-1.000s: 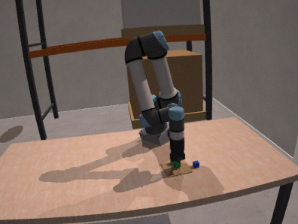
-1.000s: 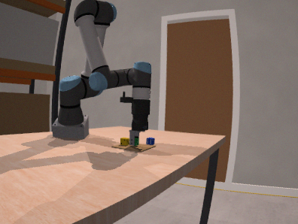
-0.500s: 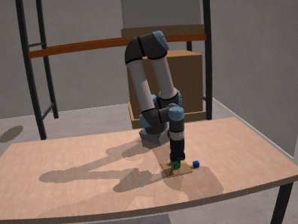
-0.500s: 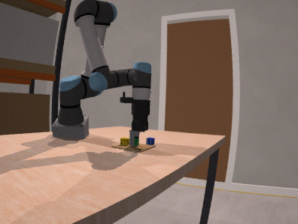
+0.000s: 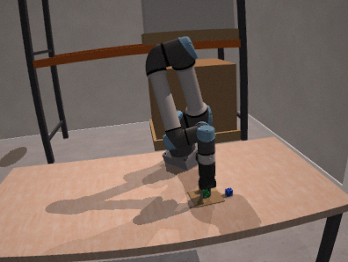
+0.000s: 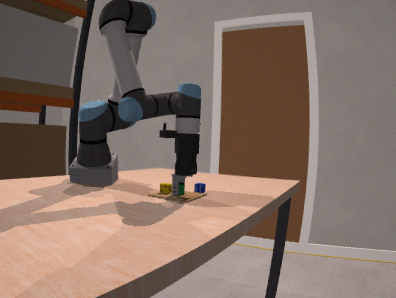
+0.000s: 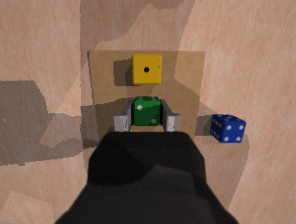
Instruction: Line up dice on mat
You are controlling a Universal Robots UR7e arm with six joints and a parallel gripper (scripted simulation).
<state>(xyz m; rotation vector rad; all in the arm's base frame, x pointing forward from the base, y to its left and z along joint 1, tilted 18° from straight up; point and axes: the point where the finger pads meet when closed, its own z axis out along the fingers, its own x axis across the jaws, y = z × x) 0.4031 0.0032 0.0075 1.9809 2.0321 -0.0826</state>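
Right now the green die is right at my hand. The rest, counted from my hand: tan mat 20 mm below; blue die 110 mm to the left, 30 mm ahead, 10 mm below; yellow die 50 mm behind.
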